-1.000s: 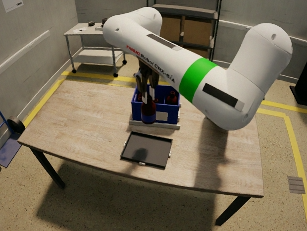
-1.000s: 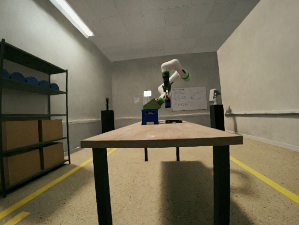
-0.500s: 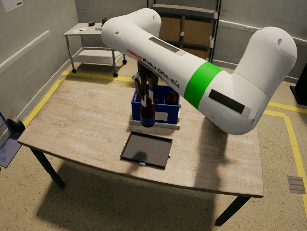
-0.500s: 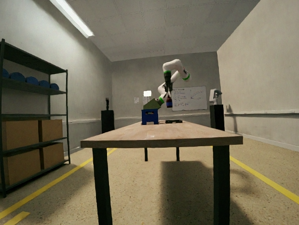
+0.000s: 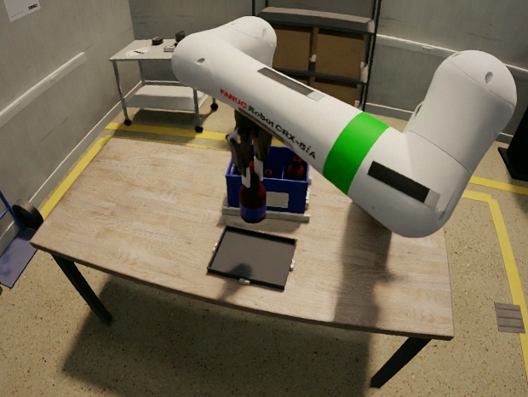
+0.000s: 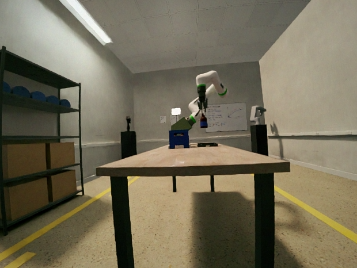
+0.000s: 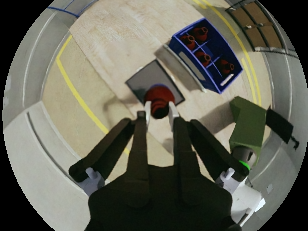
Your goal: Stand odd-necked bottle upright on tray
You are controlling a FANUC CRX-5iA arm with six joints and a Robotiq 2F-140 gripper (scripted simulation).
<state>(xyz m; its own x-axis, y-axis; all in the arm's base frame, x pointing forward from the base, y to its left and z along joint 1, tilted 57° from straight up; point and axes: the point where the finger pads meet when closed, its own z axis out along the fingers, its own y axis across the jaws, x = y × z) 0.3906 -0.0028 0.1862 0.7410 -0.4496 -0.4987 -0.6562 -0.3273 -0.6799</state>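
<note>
The bottle is 9 cm below my hand. Also, from my hand: dark tray 2 cm to the left, 34 cm below; blue crate 27 cm to the right, 27 cm below.
</note>
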